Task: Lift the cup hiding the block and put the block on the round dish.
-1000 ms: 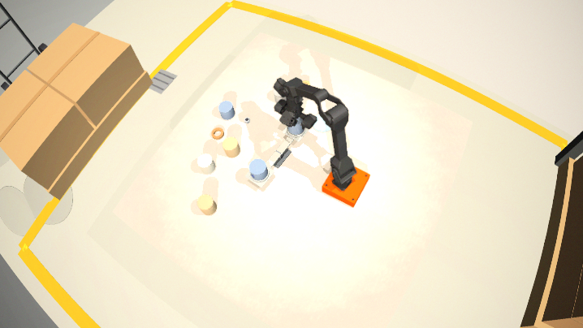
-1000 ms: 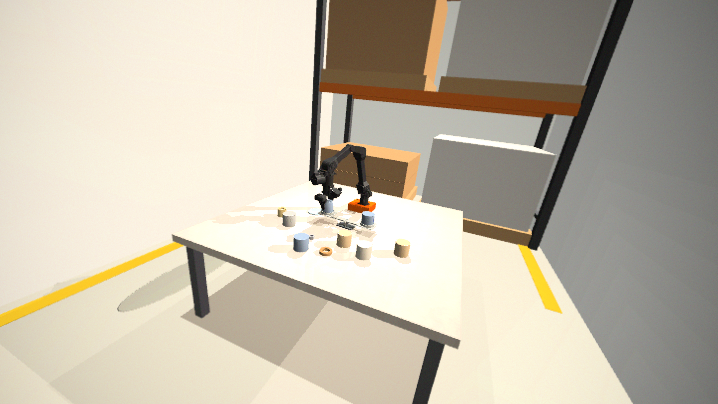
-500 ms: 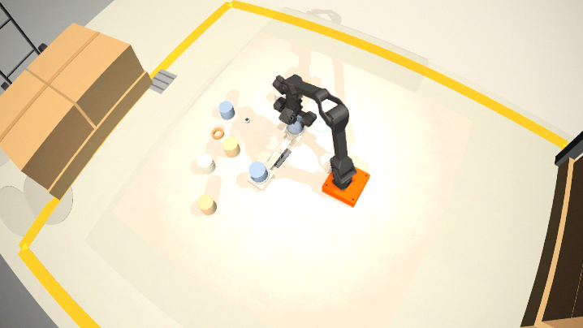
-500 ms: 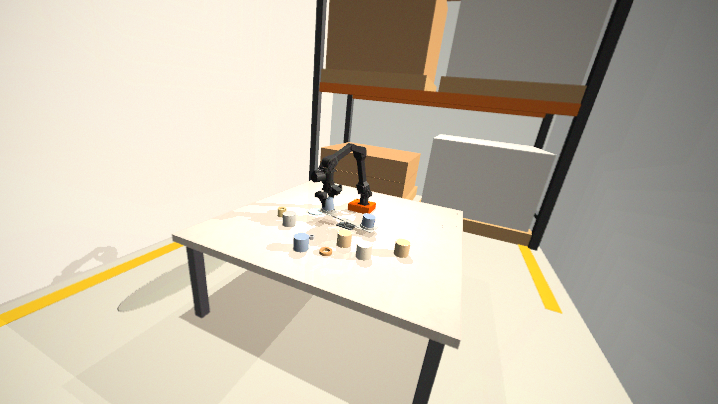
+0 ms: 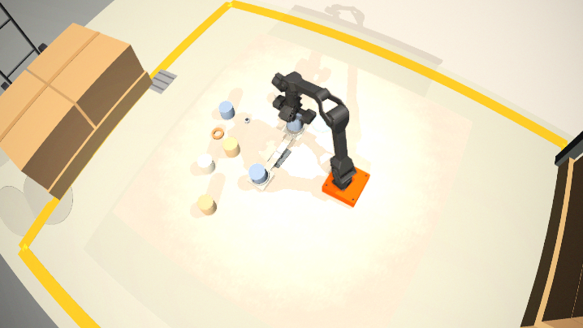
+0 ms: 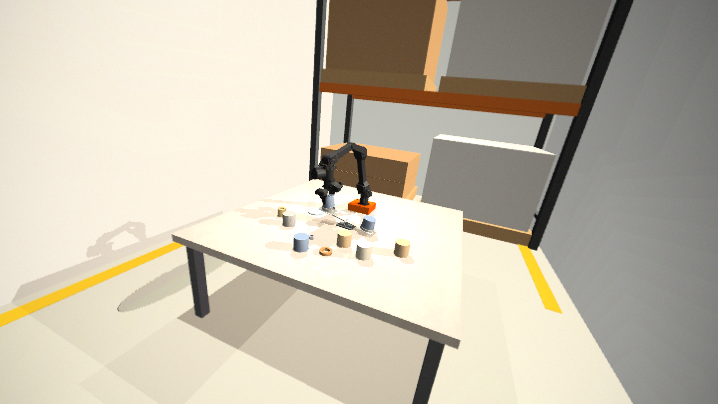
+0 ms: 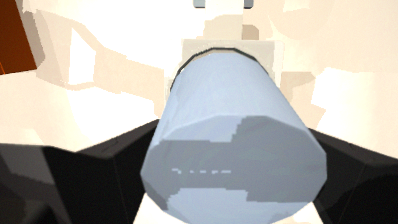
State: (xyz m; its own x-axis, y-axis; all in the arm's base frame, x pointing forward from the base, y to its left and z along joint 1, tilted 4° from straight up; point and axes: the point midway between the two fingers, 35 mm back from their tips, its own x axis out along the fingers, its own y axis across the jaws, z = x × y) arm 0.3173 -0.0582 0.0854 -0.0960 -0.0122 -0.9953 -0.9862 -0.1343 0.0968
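The pale grey block is 30 mm below my gripper tip and 10 mm to the left of it. The rest, counted from my gripper tip: pale blue round dish: 130 mm to the right, 110 mm below, 50 mm behind; then balance: 130 mm to the left, 70 mm below, 20 mm behind; then small nut: 230 mm ahead, 100 mm below, 90 mm to the left.
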